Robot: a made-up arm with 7 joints. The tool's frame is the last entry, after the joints.
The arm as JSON. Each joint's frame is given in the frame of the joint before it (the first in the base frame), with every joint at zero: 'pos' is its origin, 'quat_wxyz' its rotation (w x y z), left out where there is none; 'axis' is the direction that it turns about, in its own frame. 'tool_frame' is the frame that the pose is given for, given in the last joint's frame.
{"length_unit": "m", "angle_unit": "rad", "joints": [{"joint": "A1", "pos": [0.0, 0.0, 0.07], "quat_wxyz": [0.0, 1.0, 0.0, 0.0], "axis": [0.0, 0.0, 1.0]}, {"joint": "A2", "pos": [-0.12, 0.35, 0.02], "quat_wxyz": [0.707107, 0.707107, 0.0, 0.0], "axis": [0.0, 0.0, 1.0]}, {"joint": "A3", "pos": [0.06, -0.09, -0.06], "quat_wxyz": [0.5, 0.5, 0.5, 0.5], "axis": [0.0, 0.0, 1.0]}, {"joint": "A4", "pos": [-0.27, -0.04, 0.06], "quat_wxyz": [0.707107, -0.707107, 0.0, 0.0], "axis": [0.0, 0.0, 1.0]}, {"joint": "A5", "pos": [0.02, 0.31, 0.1], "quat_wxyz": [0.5, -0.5, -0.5, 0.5], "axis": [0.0, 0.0, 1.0]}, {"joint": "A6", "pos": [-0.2, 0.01, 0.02], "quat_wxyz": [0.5, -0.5, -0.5, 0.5], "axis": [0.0, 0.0, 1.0]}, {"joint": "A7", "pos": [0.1, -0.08, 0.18], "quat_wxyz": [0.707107, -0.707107, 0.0, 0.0], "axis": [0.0, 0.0, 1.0]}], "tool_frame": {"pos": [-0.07, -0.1, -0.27], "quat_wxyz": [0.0, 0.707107, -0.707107, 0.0]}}
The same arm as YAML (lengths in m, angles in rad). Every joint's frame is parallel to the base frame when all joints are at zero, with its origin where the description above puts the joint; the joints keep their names.
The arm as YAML. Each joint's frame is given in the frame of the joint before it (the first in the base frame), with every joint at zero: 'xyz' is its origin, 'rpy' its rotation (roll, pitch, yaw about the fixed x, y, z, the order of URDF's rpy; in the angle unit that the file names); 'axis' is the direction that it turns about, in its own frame. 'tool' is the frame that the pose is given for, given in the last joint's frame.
units:
  length: m
  angle: rad
joints:
  - name: A1
    type: revolute
    origin:
      xyz: [0.0, 0.0, 0.07]
      rpy: [0.0, 0.0, 0.0]
    axis: "-z"
  - name: A2
    type: revolute
    origin:
      xyz: [-0.12, -0.35, -0.02]
      rpy: [0.0, 0.0, 0.0]
    axis: "+y"
  - name: A3
    type: revolute
    origin:
      xyz: [0.06, -0.06, 0.09]
      rpy: [0.0, 0.0, 0.0]
    axis: "+x"
  - name: A4
    type: revolute
    origin:
      xyz: [0.06, -0.04, 0.27]
      rpy: [0.0, 0.0, 0.0]
    axis: "+y"
  - name: A5
    type: revolute
    origin:
      xyz: [-0.31, 0.1, -0.02]
      rpy: [0.0, 0.0, 0.0]
    axis: "+z"
  - name: A6
    type: revolute
    origin:
      xyz: [0.2, -0.01, 0.02]
      rpy: [0.0, 0.0, 0.0]
    axis: "+x"
  - name: A7
    type: revolute
    origin:
      xyz: [0.18, -0.1, 0.08]
      rpy: [0.0, 0.0, 0.0]
    axis: "-z"
tool:
  origin:
    xyz: [0.1, 0.07, 0.27]
    rpy: [0.0, 0.0, 0.0]

